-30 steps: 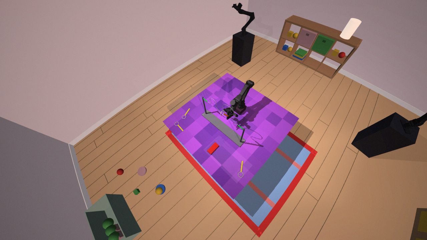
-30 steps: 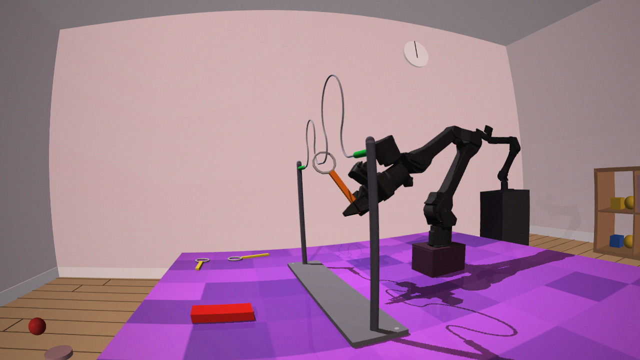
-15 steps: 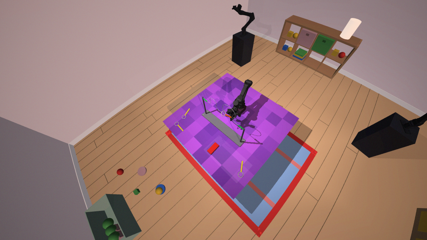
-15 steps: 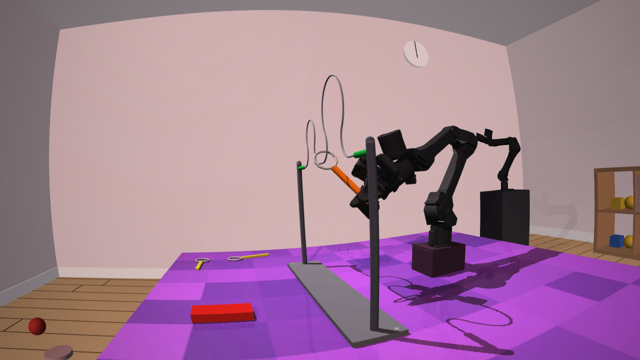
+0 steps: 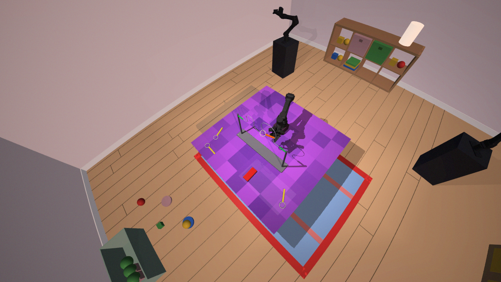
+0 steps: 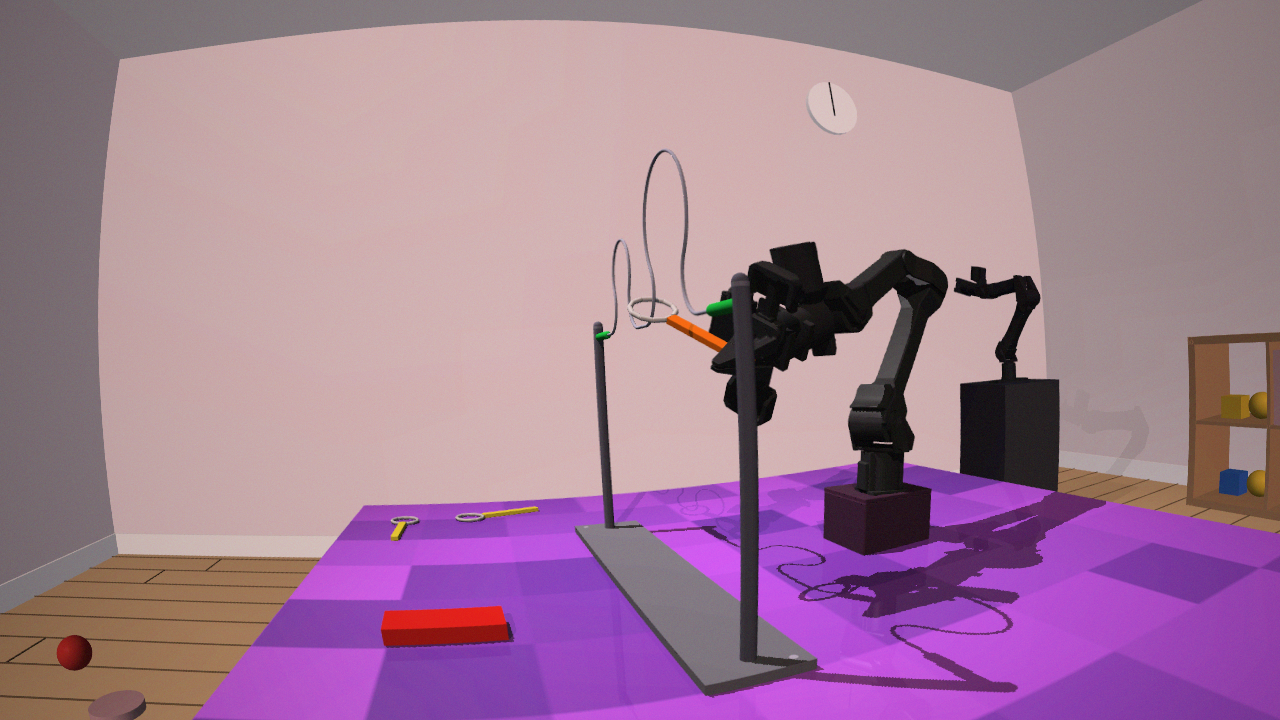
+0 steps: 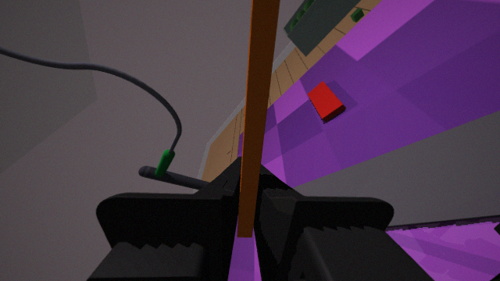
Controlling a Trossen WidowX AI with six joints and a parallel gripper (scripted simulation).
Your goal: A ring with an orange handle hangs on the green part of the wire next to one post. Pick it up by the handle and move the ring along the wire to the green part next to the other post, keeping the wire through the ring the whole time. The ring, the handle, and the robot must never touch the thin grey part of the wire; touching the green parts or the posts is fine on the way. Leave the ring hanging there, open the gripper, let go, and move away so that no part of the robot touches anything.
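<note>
My gripper tip is 2 cm short of the ring with orange handle, 8 cm to the left of it and 5 cm below it. Round my gripper tip: red block (31 cm ahead, 1 cm to the left, 27 cm below).
</note>
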